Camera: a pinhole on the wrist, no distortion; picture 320 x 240 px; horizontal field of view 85.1 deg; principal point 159.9 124.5 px. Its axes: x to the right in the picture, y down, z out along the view. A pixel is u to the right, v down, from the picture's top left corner.
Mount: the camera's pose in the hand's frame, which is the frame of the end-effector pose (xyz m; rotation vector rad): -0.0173 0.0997 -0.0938 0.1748 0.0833 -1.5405
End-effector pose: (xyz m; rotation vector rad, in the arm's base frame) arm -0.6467 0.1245 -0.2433 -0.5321 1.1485 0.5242
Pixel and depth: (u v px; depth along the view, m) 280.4 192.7 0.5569
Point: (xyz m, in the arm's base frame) -0.0711 0.1234 -0.2396
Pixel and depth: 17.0 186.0 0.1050
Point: -0.7318 0.2703 -0.2664
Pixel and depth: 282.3 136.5 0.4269
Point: -0.2824 0.0998 -0.1194
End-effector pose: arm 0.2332 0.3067 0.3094 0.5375 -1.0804 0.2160
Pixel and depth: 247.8 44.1 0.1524
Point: 0.1600 0.2925 0.2403
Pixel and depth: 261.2 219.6 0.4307
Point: 0.1802 -0.0495 0.5290
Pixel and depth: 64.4 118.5 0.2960
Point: -0.0524 0.3754 0.4117
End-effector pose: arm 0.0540 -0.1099 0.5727 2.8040 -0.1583 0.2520
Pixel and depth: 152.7 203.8 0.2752
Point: 0.1635 -0.2421 0.4369
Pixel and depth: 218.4 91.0 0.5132
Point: -0.0020 -0.0733 0.1461
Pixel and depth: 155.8 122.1 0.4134
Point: 0.0518 -0.2468 0.2829
